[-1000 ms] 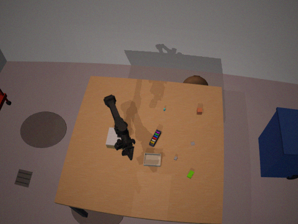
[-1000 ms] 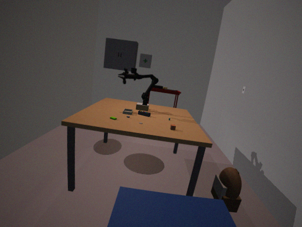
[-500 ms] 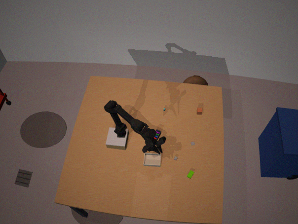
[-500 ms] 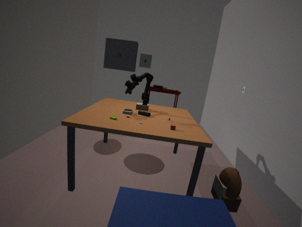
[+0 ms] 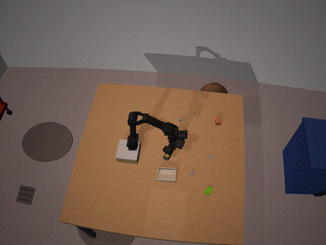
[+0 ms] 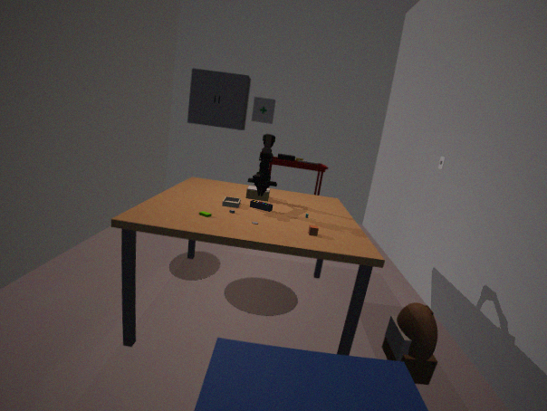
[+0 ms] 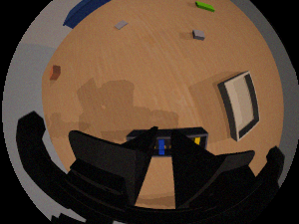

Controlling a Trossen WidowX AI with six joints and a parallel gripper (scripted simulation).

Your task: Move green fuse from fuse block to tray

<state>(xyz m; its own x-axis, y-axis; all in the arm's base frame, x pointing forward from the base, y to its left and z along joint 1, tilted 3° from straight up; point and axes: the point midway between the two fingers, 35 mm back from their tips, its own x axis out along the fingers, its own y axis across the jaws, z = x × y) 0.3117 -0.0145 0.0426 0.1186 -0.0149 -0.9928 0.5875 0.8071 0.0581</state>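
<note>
Now: the green fuse 3 cm behind my gripper tip, 5 cm to the left of it and 7 cm below it. Also, from my gripper tip: orange cube: 33 cm ahead, 30 cm to the left, 7 cm below; tray: 6 cm behind, 17 cm to the right, 9 cm below.
</note>
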